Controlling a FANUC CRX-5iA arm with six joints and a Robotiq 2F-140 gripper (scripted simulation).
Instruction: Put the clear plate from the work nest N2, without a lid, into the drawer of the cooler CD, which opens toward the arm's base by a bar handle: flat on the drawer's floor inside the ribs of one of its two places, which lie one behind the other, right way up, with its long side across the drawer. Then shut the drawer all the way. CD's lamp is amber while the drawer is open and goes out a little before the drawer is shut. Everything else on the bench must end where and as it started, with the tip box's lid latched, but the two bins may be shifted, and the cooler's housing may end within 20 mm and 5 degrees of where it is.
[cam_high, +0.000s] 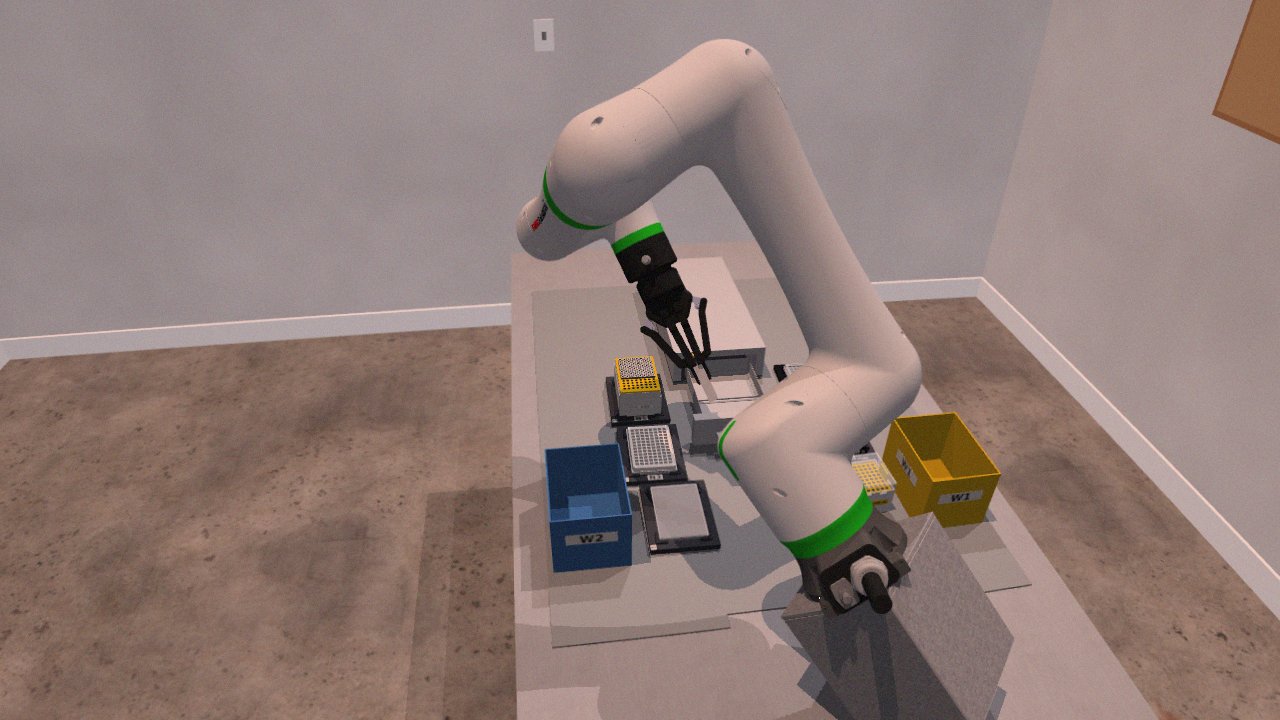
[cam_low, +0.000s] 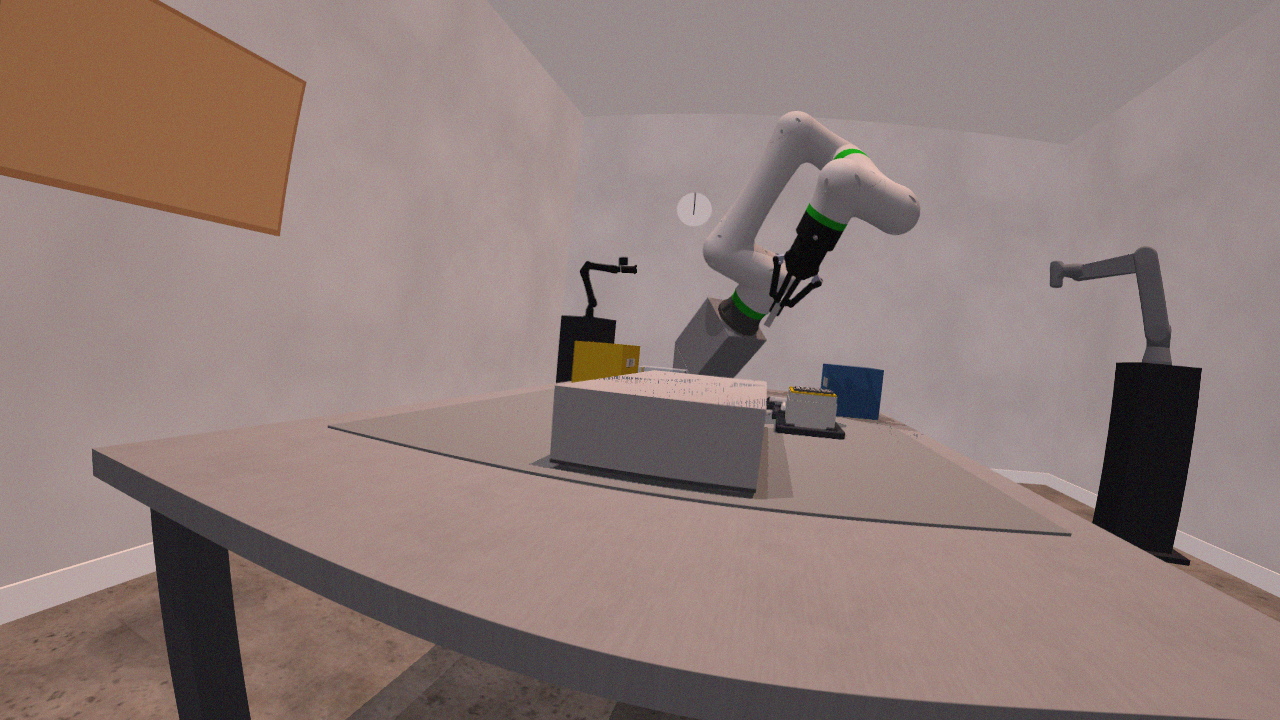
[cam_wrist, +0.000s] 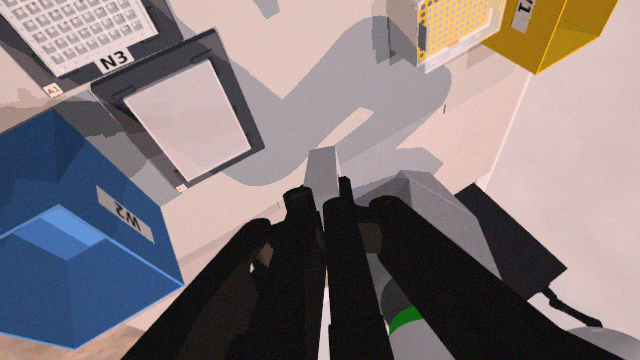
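Now: the black nest N2 320 mm ahead of my hand, 230 mm to the right of it and 220 mm below it. Also, from my hand: drawer: 220 mm ahead, 50 mm to the right, 200 mm below; then white well plate: 60 mm ahead, 100 mm to the left, 210 mm below; then blue bin W2: 150 mm behind, 180 mm to the left, 190 mm below.
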